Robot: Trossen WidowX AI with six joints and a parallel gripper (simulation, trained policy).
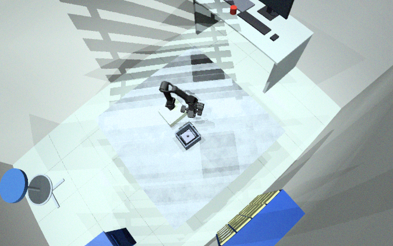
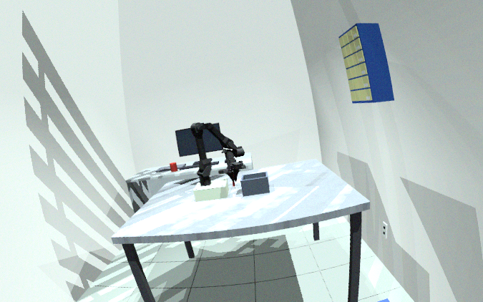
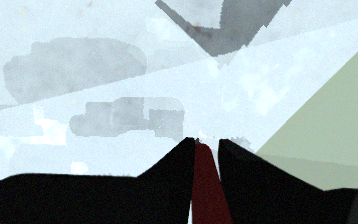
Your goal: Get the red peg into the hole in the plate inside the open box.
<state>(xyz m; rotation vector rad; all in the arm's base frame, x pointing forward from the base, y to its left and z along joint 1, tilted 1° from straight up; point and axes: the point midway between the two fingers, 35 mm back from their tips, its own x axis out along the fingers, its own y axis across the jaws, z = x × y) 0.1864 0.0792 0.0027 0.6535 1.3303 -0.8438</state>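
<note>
Now: the pale plate 16 cm to the right of my gripper tip and 12 cm ahead of it. The rest, counted from my gripper tip: red peg 1 cm to the left, 1 cm behind, 1 cm above; then grey-blue box 16 cm to the right, 12 cm ahead, 2 cm below.
</note>
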